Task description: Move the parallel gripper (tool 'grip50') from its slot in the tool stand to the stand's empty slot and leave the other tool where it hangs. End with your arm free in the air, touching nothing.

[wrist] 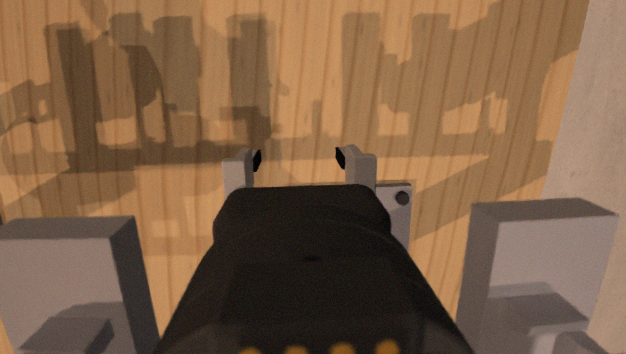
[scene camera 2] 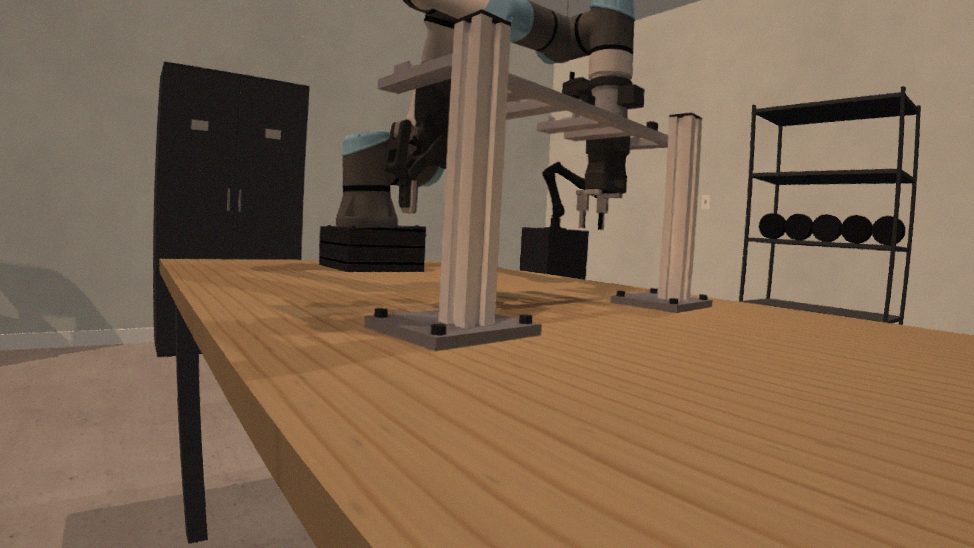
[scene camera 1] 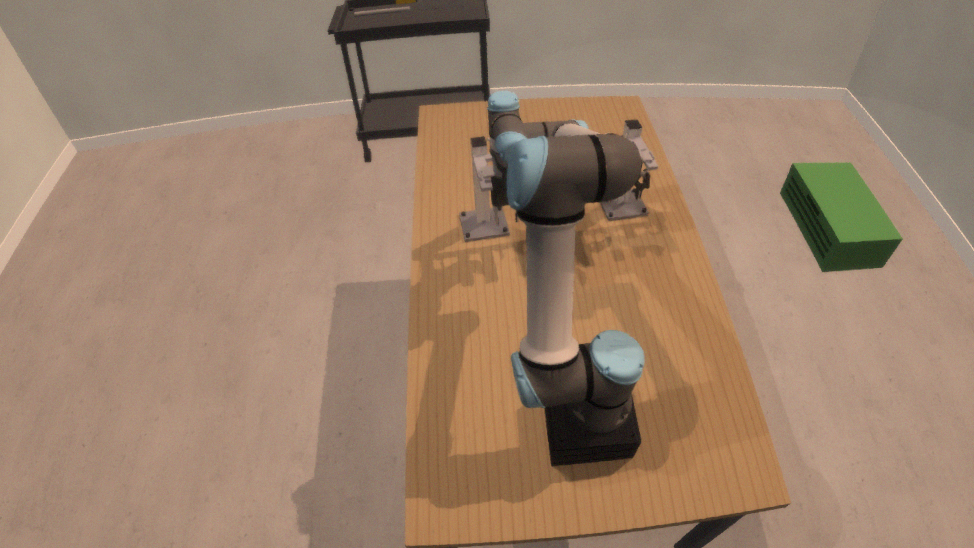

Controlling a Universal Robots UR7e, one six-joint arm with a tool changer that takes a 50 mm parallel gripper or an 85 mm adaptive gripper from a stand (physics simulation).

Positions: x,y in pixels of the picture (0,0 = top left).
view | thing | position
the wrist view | parallel gripper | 296,262
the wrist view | tool stand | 533,269
